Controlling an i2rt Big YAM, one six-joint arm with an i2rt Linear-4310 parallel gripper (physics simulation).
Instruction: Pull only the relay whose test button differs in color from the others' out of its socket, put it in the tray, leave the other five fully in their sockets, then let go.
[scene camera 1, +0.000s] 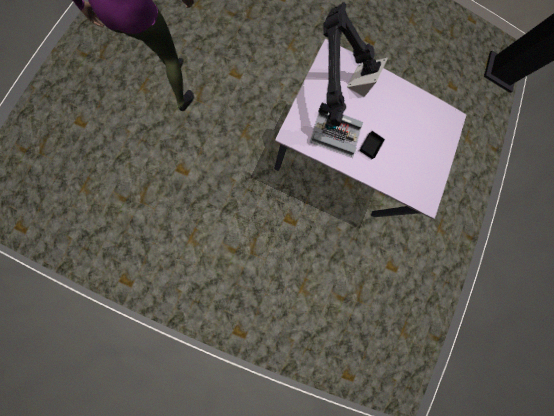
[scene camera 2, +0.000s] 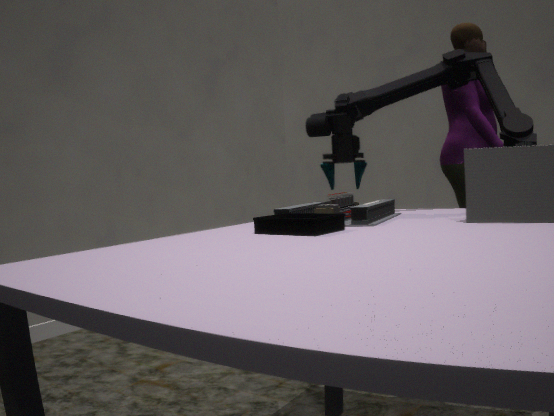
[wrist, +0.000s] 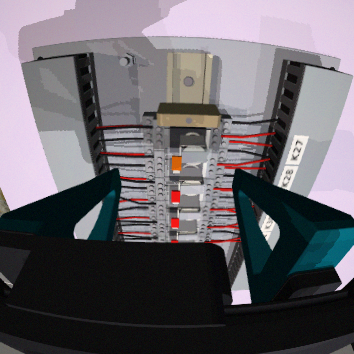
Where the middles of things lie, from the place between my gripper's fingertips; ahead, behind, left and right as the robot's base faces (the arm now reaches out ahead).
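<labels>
There is the tan end block (wrist: 168, 113), 10 mm behind my hand, 20 mm to the right of it and 50 mm below it. The grey panel (wrist: 244, 75), as I see it, is 80 mm below my hand and 80 mm to the left of it, and it is also 20 mm behind my hand.
</labels>
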